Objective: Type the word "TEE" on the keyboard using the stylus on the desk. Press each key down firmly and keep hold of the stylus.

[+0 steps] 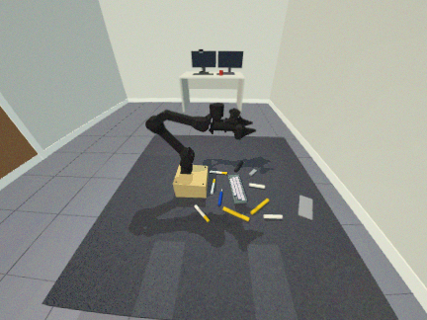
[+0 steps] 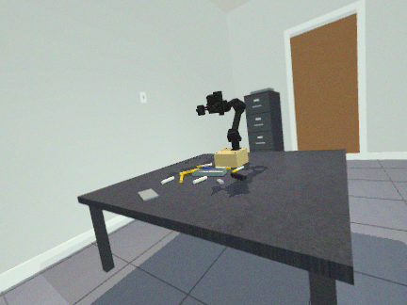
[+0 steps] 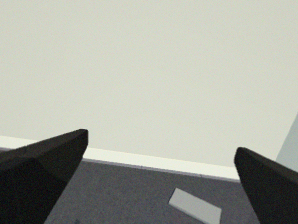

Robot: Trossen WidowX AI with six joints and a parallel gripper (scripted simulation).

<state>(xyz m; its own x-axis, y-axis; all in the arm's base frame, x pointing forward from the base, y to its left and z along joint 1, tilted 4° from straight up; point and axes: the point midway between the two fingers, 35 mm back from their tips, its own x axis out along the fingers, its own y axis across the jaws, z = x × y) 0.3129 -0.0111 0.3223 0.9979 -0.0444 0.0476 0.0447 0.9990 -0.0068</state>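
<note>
Now: gripper tip 50 mm past the E key, 110 mm to the left of it and 390 mm above it. Also, from my gripper tip: grey block: 80 mm ahead, 100 mm to the left, 400 mm below; then T key: 30 mm behind, 120 mm to the right, 390 mm below; then L key: 50 mm behind, 130 mm to the right, 390 mm below.
</note>
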